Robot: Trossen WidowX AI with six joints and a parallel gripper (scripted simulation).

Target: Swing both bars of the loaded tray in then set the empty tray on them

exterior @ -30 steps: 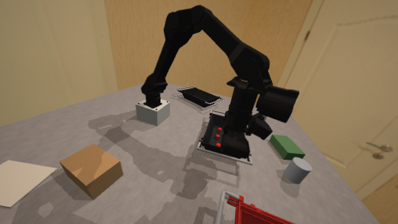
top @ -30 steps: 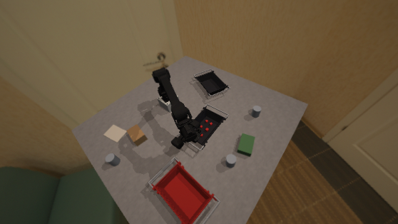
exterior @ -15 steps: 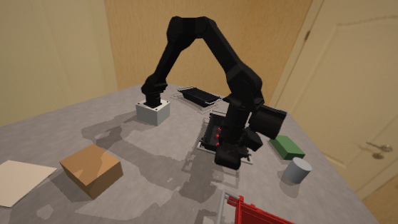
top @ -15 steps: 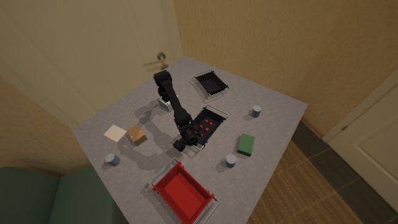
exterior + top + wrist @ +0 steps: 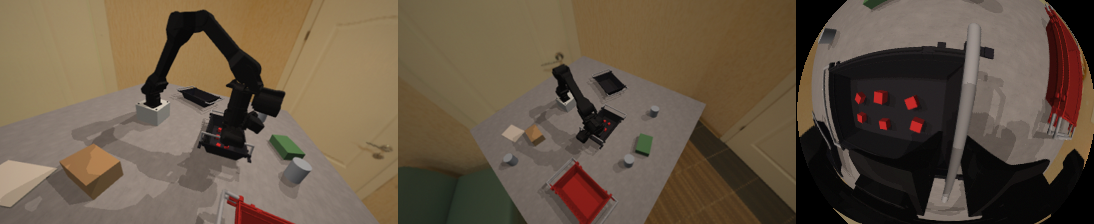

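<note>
Now: the black tray 330 mm behind my gripper tip, 440 mm to the left of it and 30 mm below it. Also, from my gripper tip: brown box (290 mm behind, 280 mm to the right, 40 mm below); green block (240 mm ahead, 210 mm to the left, 50 mm below); beige sheet (440 mm behind, 400 mm to the right, 70 mm below).
</note>
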